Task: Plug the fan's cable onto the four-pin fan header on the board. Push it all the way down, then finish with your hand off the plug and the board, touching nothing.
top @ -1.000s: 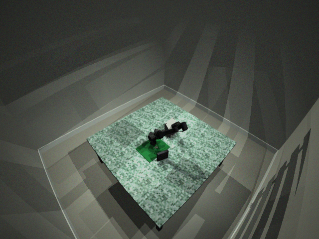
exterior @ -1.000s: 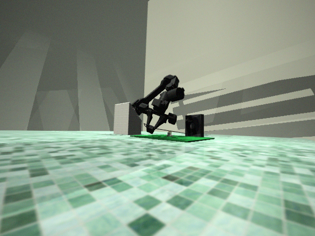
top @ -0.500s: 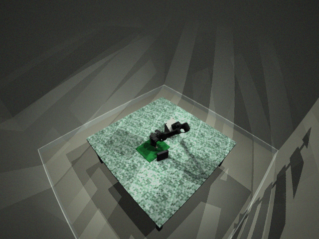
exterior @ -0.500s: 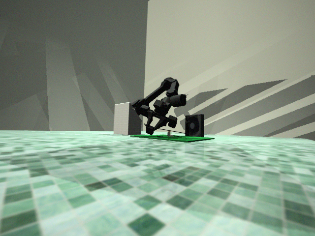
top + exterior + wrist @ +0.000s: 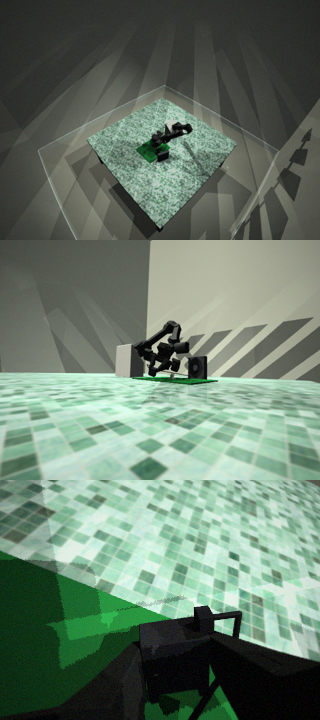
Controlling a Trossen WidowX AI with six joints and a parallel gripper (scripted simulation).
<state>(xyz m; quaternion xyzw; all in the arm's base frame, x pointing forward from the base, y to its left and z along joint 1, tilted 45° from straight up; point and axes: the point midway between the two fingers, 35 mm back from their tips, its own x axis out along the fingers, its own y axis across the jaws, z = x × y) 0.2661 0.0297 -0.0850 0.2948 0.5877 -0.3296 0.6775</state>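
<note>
Now: gripper tip 10 cm to the right of the header key, 3 cm above it and 2 cm short of it. From my gripper tip the other things lie so: white four-pin fan header 11 cm to the left, 4 cm below, 2 cm ahead; green board 9 cm to the left, 6 cm ahead, 5 cm below; black plug 1 cm to the left, 1 cm below, 1 cm behind.
</note>
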